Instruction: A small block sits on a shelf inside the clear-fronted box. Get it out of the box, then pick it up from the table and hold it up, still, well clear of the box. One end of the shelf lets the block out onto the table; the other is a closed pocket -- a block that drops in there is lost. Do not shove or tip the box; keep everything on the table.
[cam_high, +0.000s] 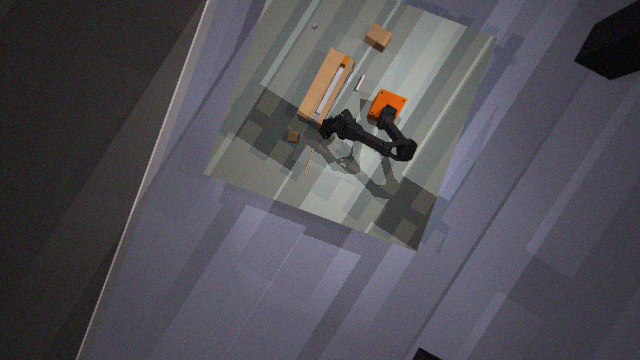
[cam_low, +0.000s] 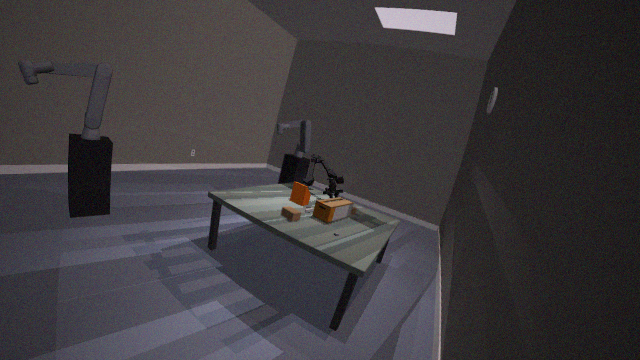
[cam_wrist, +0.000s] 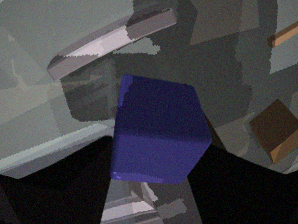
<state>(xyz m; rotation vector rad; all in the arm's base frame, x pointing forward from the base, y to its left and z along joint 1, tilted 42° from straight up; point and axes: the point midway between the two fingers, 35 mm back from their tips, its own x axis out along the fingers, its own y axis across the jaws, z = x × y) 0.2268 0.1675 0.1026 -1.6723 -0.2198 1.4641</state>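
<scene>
The blue block lies 10 mm to the left of my gripper tip, 10 mm behind it and 10 mm above it. From my gripper tip the other things lie so: thin stick: 220 mm to the left, 70 mm below, 10 mm ahead; then clear-fronted box: 150 mm to the right, 70 mm ahead, 10 mm below; then brown cube: 150 mm to the left, 150 mm ahead, 50 mm below.
</scene>
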